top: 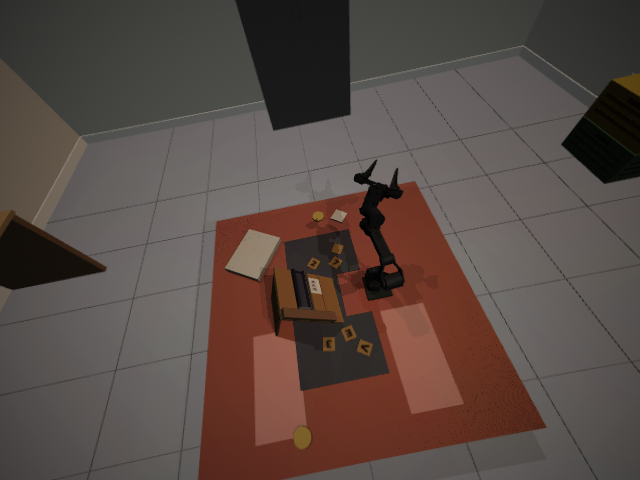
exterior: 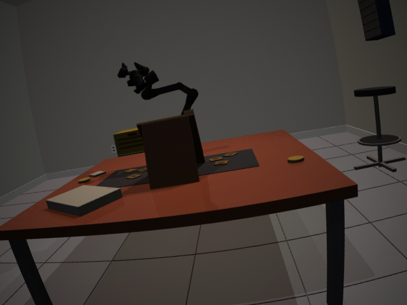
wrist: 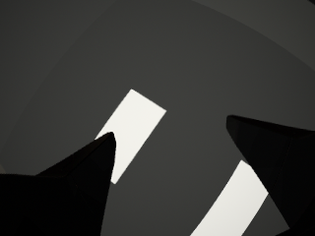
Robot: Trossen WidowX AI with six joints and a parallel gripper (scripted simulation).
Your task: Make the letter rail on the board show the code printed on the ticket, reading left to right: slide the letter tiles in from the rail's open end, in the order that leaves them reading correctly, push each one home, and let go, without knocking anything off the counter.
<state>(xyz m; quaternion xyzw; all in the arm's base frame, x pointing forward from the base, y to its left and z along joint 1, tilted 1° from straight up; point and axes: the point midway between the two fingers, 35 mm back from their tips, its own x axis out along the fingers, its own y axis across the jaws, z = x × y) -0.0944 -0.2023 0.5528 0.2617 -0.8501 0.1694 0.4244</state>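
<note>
Now: gripper tip 350 mm short of the tile, 50 mm to the left of it and 590 mm above it. Round my gripper tip: book (650 mm ahead, 240 mm to the right, 580 mm below); then dark mat (320 mm ahead, 160 mm to the left, 600 mm below); then white ticket (400 mm ahead, 120 mm to the left, 490 mm below).
</note>
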